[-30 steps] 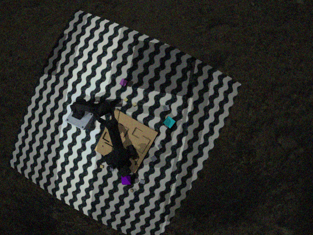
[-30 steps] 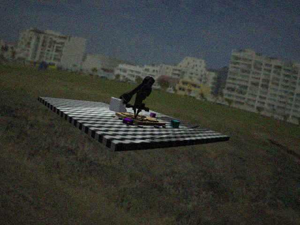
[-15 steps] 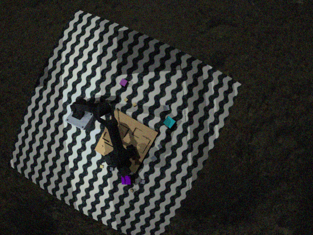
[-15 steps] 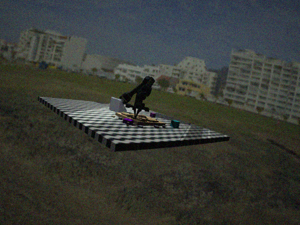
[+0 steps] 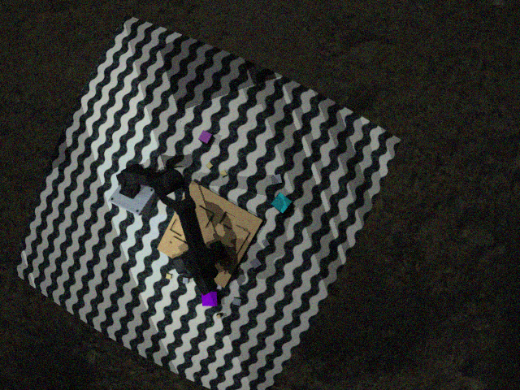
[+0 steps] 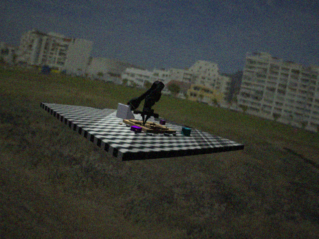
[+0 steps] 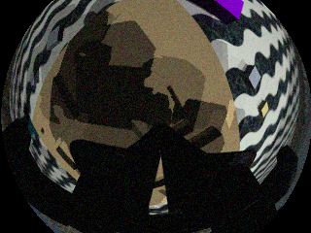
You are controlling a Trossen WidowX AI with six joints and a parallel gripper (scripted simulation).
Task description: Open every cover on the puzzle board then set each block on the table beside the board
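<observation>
Right now the tan puzzle board is 5 cm to the left of my gripper tip. The rest, counted from my gripper tip: grey bit (15 cm ahead, 35 cm to the left, 2 cm below); then teal block (20 cm ahead, 28 cm to the left); then purple block (8 cm ahead, 16 cm to the right, 1 cm below).
</observation>
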